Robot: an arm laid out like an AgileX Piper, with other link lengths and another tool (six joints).
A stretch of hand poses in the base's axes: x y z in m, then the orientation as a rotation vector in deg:
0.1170, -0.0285, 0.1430, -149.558, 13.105, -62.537
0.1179, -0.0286, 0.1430, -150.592, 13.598, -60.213
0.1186, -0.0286, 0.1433, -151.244, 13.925, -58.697
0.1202, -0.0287, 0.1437, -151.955, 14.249, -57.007
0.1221, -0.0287, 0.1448, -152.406, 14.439, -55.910
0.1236, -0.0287, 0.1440, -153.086, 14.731, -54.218
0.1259, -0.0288, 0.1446, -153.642, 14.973, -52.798
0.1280, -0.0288, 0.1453, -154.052, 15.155, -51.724
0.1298, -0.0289, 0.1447, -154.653, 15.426, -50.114
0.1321, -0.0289, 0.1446, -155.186, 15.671, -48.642
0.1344, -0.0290, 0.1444, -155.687, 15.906, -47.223
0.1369, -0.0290, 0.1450, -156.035, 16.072, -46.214
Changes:
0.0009, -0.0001, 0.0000, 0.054, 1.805, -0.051
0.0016, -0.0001, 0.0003, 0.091, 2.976, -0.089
0.0032, -0.0002, 0.0007, 0.122, 4.272, -0.108
0.0051, -0.0002, 0.0018, 0.138, 5.108, -0.108
0.0066, -0.0002, 0.0010, 0.162, 6.394, -0.109
0.0089, -0.0003, 0.0016, 0.181, 7.468, -0.109
0.0110, -0.0003, 0.0023, 0.196, 8.278, -0.109
0.0128, -0.0004, 0.0017, 0.218, 9.487, -0.110
0.0151, -0.0004, 0.0016, 0.239, 10.589, -0.110
0.0174, -0.0005, 0.0014, 0.259, 11.647, -0.111
0.0199, -0.0005, 0.0020, 0.272, 12.397, -0.111

